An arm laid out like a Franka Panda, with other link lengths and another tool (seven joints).
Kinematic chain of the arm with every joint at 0, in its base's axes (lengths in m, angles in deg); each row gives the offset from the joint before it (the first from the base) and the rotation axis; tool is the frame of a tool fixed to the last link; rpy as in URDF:
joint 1: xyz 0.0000 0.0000 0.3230 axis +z
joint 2: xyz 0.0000 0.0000 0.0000 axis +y
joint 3: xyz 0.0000 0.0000 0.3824 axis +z
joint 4: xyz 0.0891 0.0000 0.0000 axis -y
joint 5: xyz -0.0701 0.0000 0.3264 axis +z
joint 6: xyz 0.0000 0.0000 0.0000 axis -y
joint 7: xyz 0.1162 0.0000 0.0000 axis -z
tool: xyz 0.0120 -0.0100 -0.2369 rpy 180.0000 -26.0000 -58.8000
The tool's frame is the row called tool.
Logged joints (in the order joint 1, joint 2, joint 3, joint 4, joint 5, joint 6, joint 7), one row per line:
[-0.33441 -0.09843 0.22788 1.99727 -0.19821 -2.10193 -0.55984]
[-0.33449 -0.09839 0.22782 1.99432 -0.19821 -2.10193 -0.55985]
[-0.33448 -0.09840 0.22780 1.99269 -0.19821 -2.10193 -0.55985]
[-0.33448 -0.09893 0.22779 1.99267 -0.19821 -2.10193 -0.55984]
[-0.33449 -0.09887 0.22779 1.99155 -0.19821 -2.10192 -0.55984]
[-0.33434 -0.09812 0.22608 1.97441 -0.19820 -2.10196 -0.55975]
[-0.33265 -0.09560 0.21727 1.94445 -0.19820 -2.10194 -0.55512]
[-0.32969 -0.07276 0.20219 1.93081 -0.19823 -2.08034 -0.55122]
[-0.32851 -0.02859 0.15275 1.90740 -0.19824 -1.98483 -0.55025]
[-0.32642 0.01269 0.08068 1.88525 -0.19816 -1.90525 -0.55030]
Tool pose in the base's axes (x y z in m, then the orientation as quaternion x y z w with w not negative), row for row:
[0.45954 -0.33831 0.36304 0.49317 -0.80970 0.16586 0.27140]
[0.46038 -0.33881 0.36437 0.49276 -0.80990 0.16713 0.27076]
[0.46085 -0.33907 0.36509 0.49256 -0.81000 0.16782 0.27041]
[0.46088 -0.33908 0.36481 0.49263 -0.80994 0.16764 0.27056]
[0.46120 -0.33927 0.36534 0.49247 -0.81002 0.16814 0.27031]
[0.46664 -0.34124 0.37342 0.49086 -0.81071 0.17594 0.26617]
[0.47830 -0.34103 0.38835 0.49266 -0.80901 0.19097 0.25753]
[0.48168 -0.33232 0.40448 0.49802 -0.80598 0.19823 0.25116]
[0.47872 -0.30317 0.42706 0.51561 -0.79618 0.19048 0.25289]
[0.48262 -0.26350 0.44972 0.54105 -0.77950 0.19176 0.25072]
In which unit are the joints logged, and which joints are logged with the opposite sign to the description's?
The joints are logged in radians. Opposite sign: joint 2, joint 3, joint 4, joint 6, joint 7.
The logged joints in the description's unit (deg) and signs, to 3 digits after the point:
[-19.160 5.640 -13.057 -114.435 -11.357 120.432 32.076]
[-19.165 5.637 -13.053 -114.266 -11.357 120.432 32.077]
[-19.164 5.638 -13.052 -114.173 -11.357 120.432 32.077]
[-19.164 5.668 -13.051 -114.172 -11.357 120.432 32.076]
[-19.165 5.665 -13.051 -114.107 -11.357 120.431 32.076]
[-19.156 5.622 -12.953 -113.125 -11.356 120.433 32.071]
[-19.059 5.477 -12.449 -111.409 -11.356 120.432 31.806]
[-18.890 4.169 -11.585 -110.627 -11.358 119.195 31.583]
[-18.822 1.638 -8.752 -109.286 -11.358 113.722 31.527]
[-18.702 -0.727 -4.623 -108.017 -11.354 109.163 31.530]

